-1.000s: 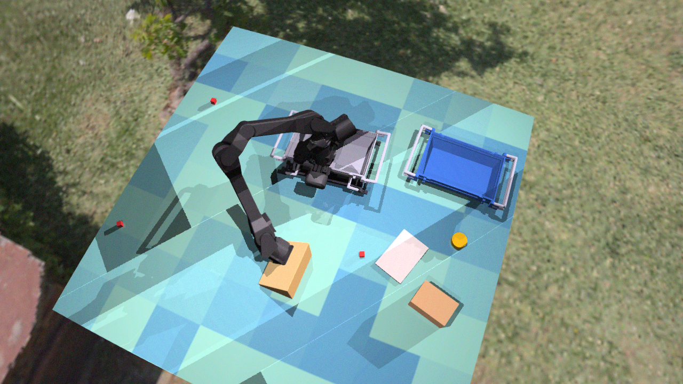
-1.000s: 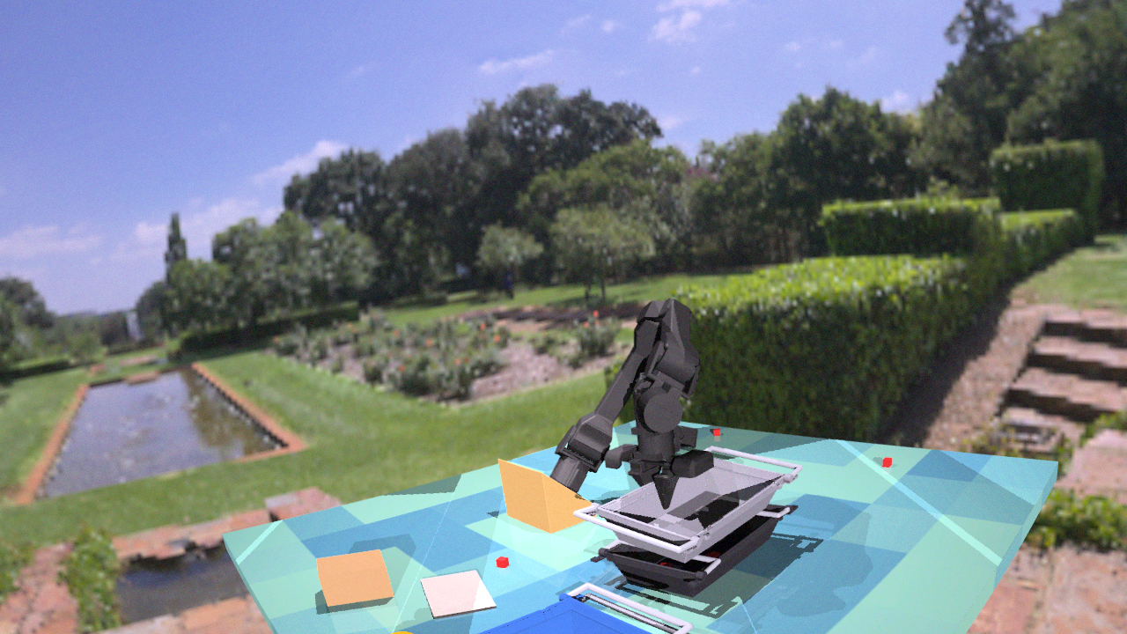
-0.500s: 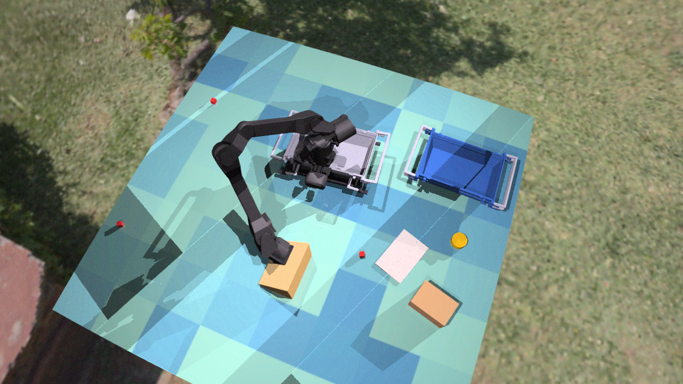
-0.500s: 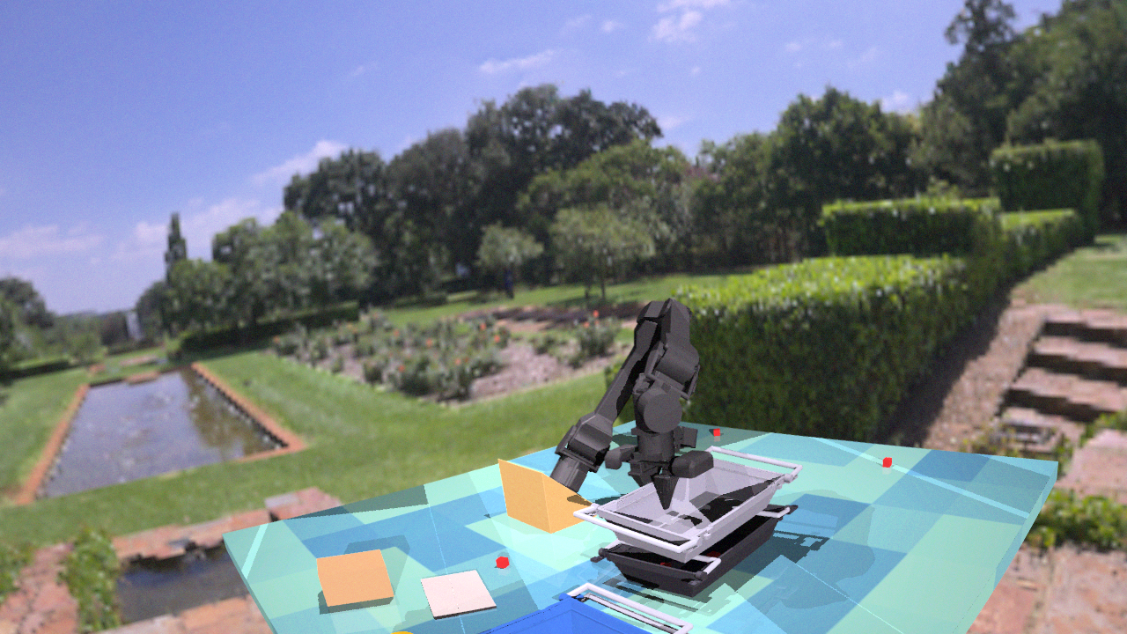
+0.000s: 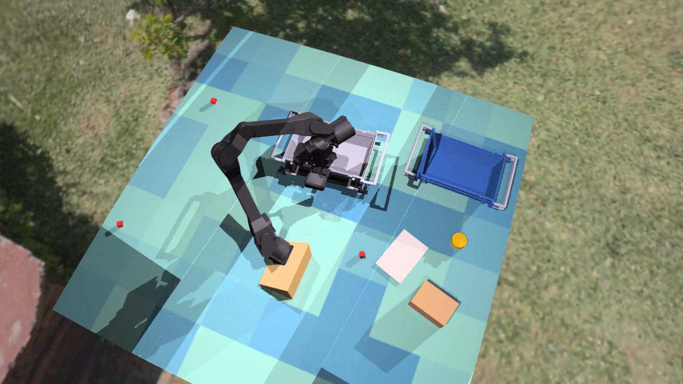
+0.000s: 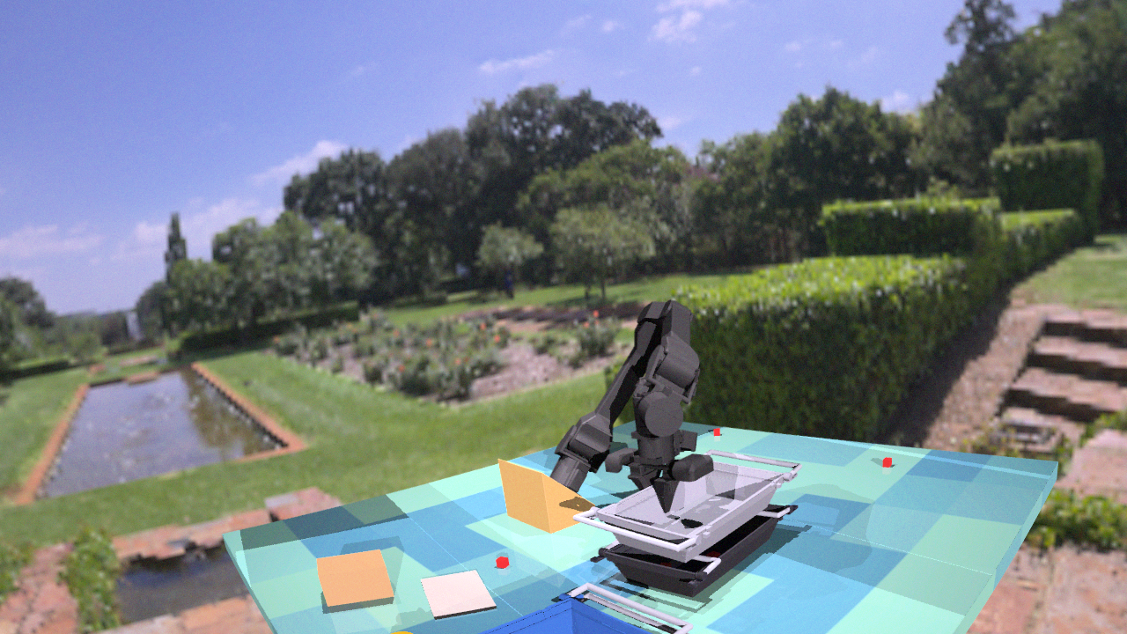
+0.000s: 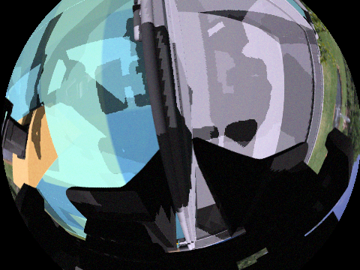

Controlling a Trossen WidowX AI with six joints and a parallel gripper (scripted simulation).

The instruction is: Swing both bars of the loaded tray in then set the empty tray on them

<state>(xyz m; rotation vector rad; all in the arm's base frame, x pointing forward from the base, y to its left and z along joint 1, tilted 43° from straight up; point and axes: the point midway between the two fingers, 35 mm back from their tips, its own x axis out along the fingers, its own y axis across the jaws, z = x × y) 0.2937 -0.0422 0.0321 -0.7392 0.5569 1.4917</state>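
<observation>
The grey tray is 80 mm ahead of my gripper tip, 30 mm above it and 10 mm to the left of it. Also, from my gripper tip: yellow disc: 480 mm to the right, 80 mm below, 30 mm behind; white flat plate: 330 mm to the right, 140 mm behind, 80 mm below; brown box: 460 mm to the right, 260 mm behind, 50 mm below.
</observation>
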